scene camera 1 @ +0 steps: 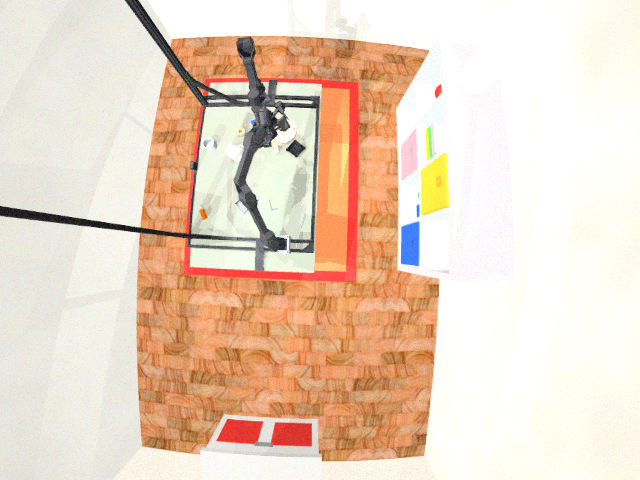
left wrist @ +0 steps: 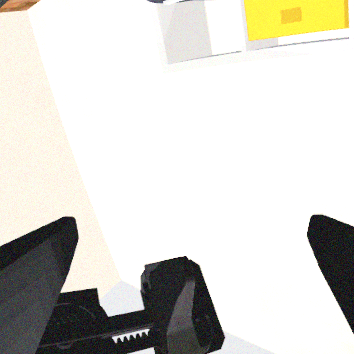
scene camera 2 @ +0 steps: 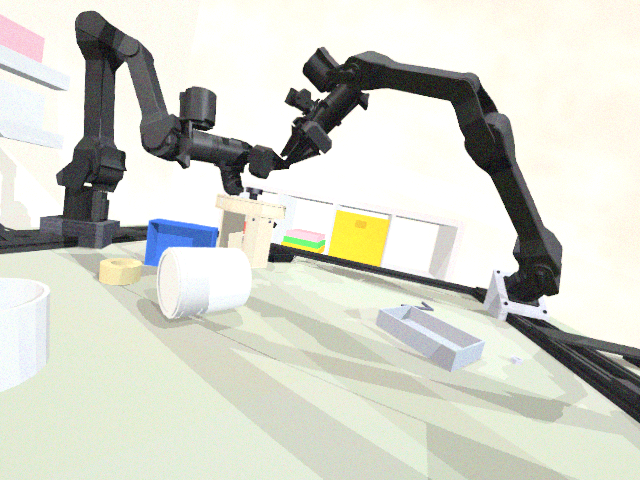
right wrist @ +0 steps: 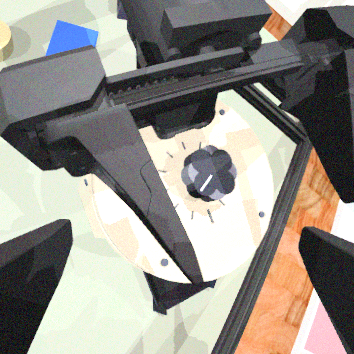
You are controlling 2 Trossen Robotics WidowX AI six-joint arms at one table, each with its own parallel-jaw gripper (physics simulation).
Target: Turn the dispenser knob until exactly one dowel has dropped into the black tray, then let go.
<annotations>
The left gripper is open and touches a dispenser. The right gripper is open, holding nothing. A white cylinder rests on the table. A tape roll rests on the table. A grey tray sits on the table. A blue bin sits on the table.
</annotations>
